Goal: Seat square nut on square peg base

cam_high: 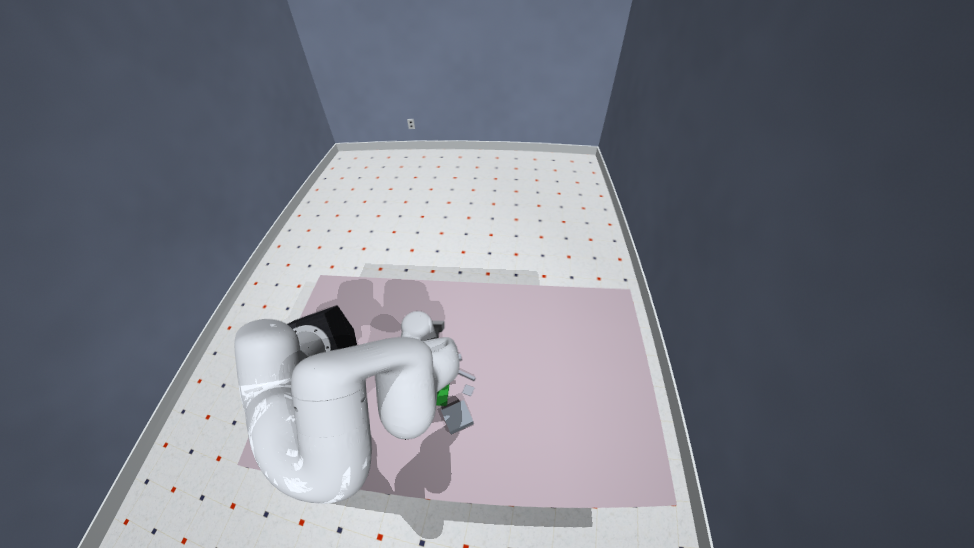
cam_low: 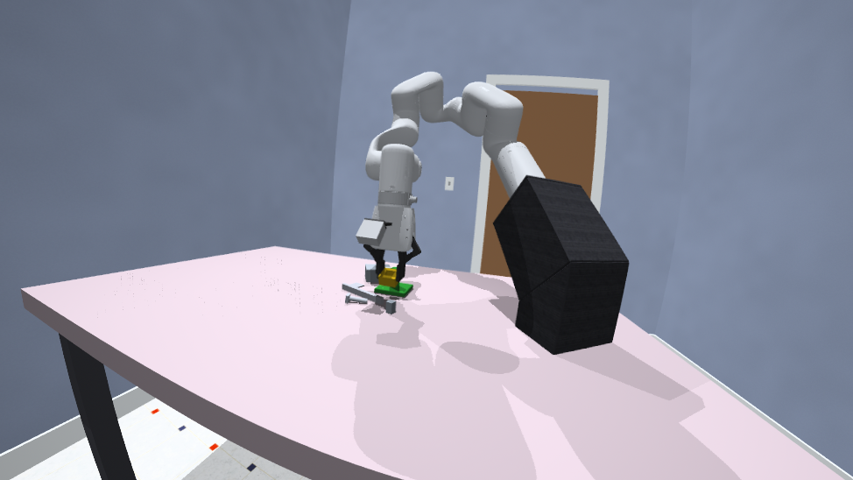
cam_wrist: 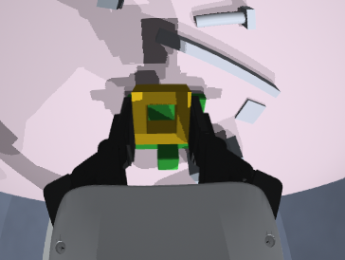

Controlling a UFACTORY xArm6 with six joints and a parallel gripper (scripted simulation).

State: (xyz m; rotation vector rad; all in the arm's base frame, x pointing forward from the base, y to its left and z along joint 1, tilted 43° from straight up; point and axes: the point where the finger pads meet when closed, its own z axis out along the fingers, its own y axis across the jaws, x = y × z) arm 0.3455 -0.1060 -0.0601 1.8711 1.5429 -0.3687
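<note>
The long bar lies 70 mm ahead of my hand, 60 mm below it and 10 mm to the left of it. From my hand the other things lie so: small plate 90 mm ahead, 60 mm to the right, 60 mm below; bolt 80 mm ahead, 60 mm below, 50 mm to the left; grey block 150 mm to the right, 50 mm below, 50 mm ahead.
</note>
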